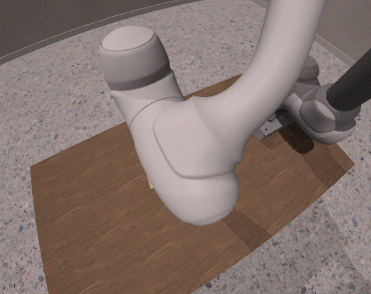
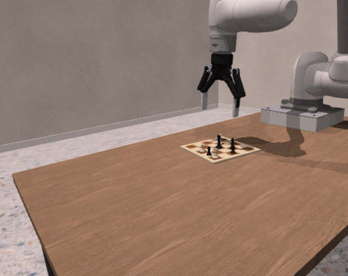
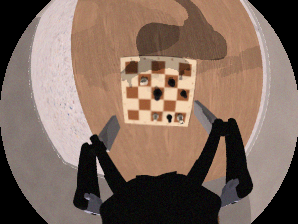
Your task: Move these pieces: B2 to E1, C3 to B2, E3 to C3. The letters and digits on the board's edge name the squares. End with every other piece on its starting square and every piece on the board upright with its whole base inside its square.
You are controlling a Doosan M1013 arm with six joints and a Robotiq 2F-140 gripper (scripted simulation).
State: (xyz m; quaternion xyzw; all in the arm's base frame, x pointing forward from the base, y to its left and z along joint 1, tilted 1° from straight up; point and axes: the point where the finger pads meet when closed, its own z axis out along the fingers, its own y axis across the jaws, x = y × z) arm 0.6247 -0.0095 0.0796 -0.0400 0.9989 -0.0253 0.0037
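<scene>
The tall black piece is 120 mm below my hand. From my hand the other things lie so: chessboard (150 mm below).
</scene>
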